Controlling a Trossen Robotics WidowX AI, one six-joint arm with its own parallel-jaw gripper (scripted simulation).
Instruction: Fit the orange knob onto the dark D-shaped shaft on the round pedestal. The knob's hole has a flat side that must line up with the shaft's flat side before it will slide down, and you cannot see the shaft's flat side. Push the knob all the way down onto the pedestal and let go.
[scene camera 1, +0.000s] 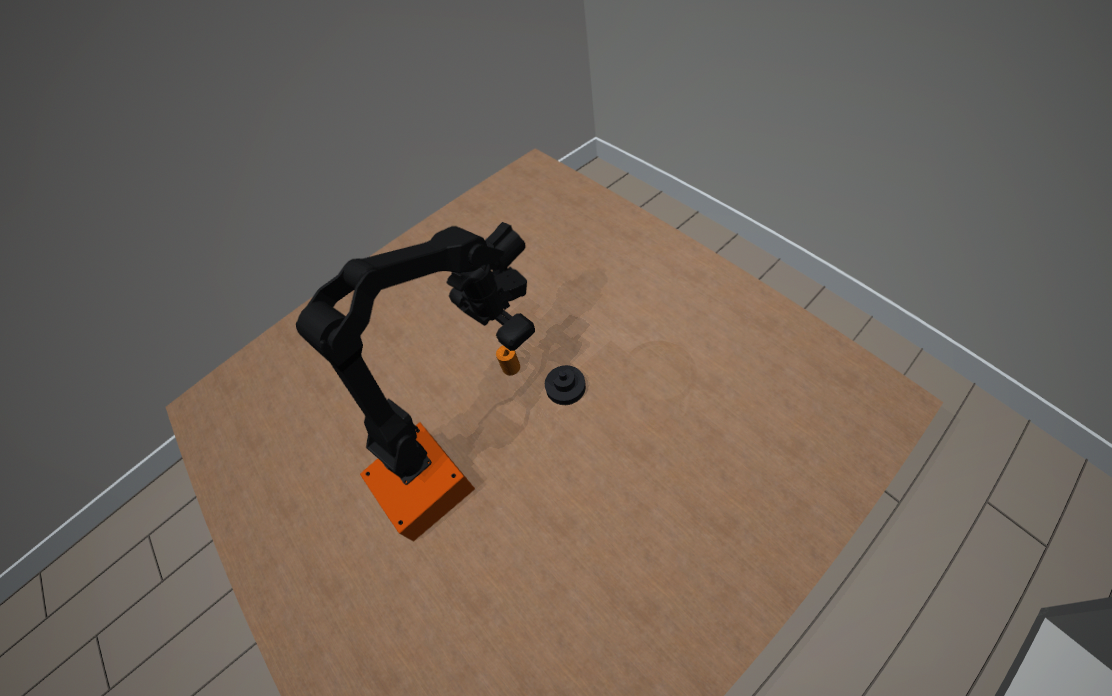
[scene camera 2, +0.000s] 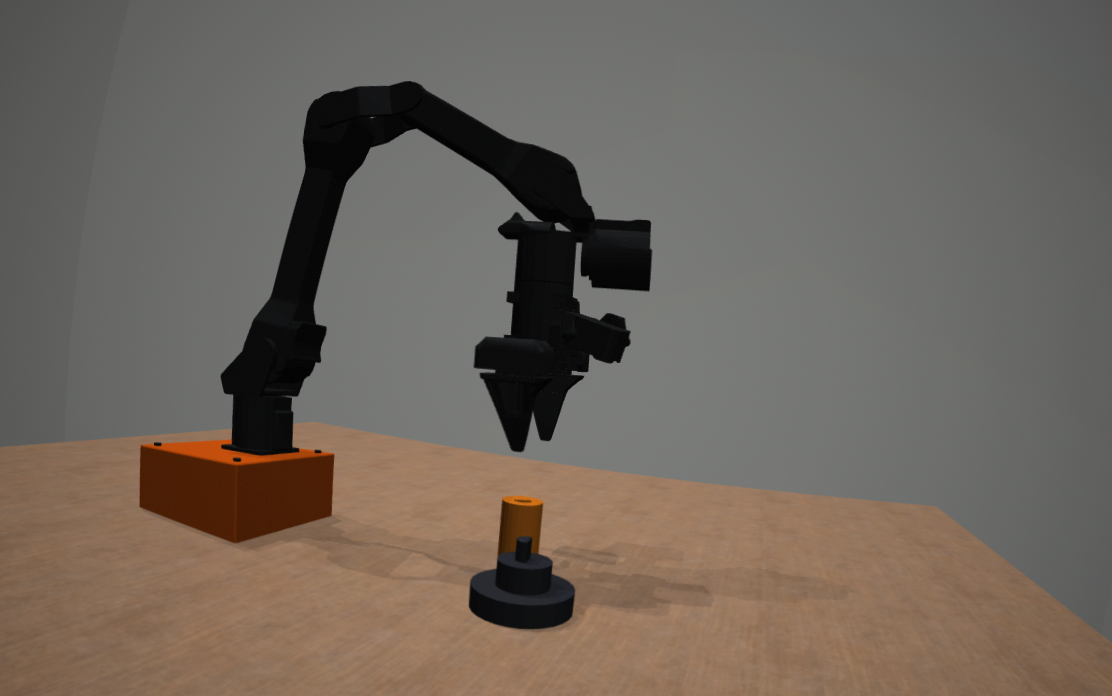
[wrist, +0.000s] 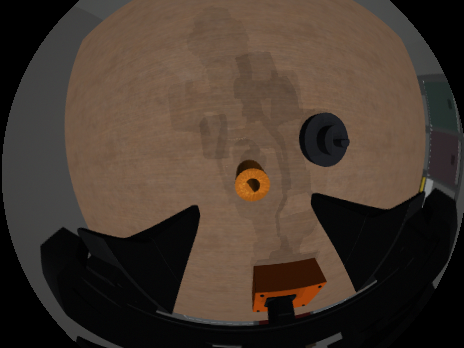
Labels:
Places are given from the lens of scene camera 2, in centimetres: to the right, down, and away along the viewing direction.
my gripper (scene camera 2: 532, 445): -2, 10, 63
orange knob (scene camera 2: 521, 516): -3, 16, 60
dark round pedestal (scene camera 2: 522, 593): -3, 19, 47
The marked spots on the dark round pedestal and the orange knob are 14 cm apart.

